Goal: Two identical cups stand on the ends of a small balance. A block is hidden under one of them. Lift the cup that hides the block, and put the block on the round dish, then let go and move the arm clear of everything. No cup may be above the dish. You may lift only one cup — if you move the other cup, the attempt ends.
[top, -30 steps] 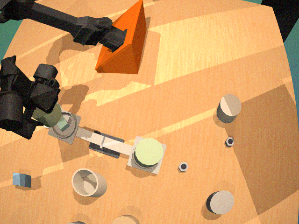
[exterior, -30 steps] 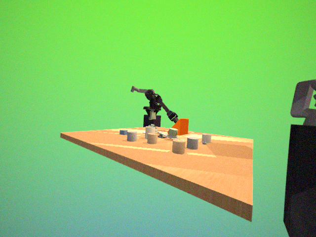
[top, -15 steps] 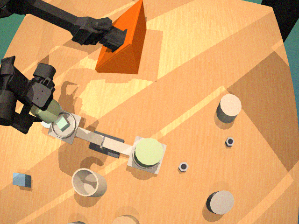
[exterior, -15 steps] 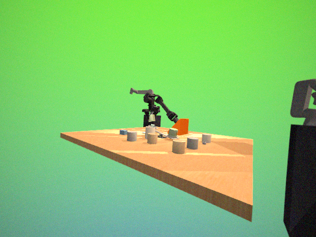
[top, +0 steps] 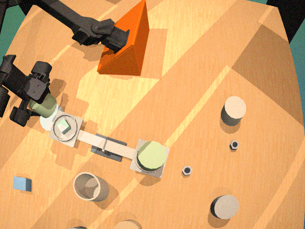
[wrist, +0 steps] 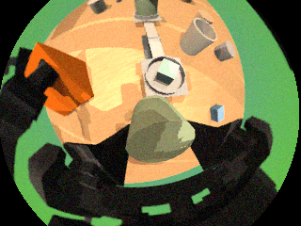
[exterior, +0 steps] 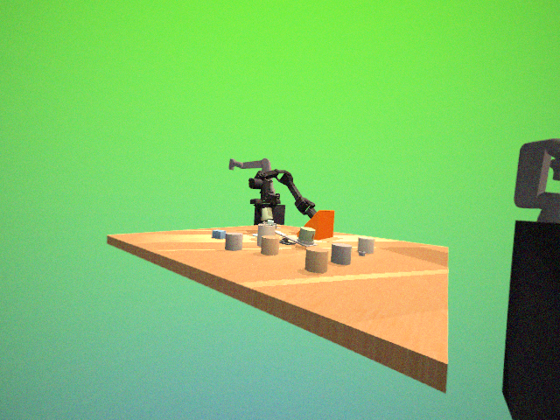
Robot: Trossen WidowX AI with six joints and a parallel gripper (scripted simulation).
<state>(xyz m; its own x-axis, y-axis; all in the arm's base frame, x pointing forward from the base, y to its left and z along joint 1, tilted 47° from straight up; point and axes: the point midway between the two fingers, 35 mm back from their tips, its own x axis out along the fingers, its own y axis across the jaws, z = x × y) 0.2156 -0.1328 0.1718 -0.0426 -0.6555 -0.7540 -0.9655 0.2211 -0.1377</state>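
The pale green block lies 70 mm to the left of my gripper tip, 50 mm ahead of it and 30 mm below it. From my gripper tip the other things lie so: blue block: 260 mm ahead, 100 mm to the right, 100 mm below; then beige cup: 210 mm ahead, 170 mm to the left, 80 mm below; then round white dish: 120 mm below, 30 mm to the right.
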